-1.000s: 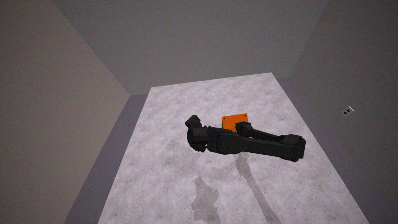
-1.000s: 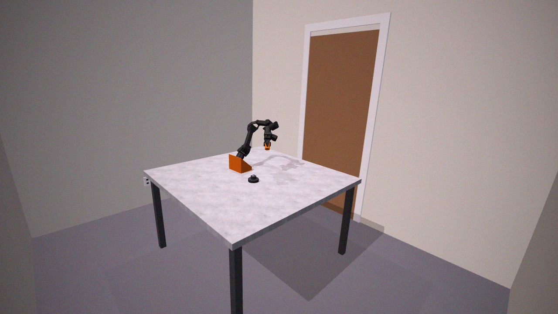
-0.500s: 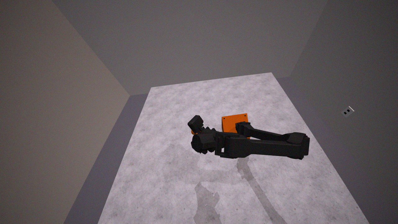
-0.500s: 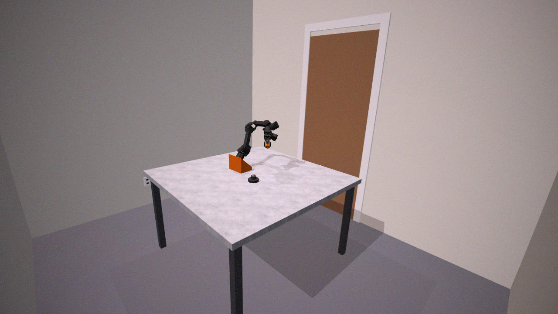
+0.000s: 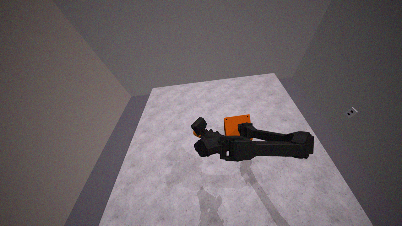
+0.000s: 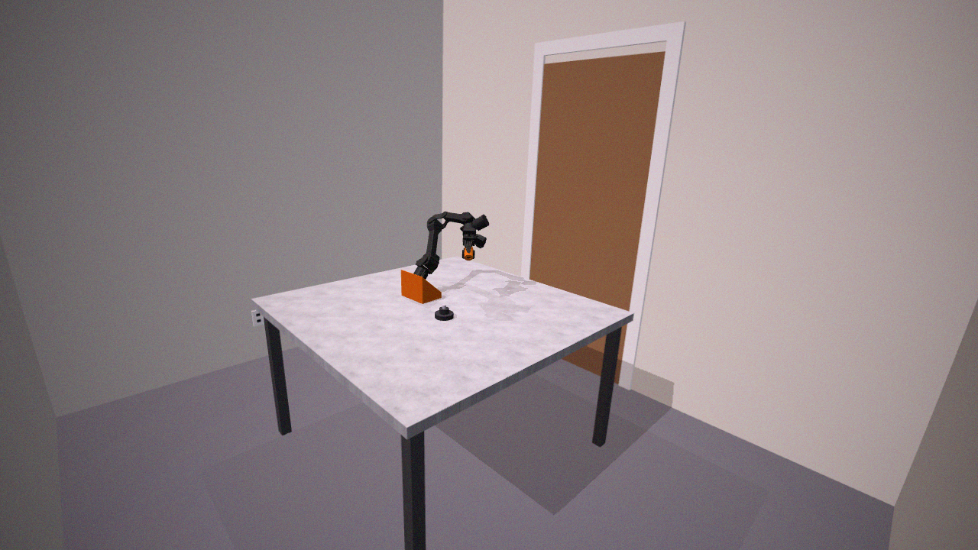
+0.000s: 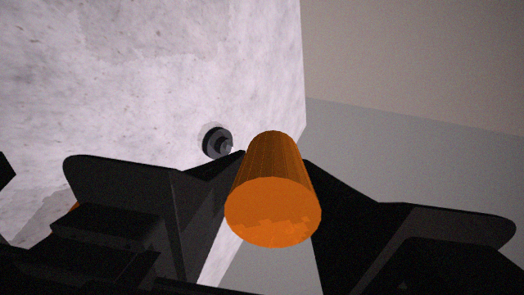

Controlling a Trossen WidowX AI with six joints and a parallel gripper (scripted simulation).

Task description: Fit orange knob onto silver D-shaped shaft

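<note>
The round pedestal lies 21 cm below my gripper tip, 18 cm to the right of it and 2 cm ahead of it. From my gripper tip the other things lie so: orange knob 2 cm to the left, 2 cm behind, 2 cm above.
</note>
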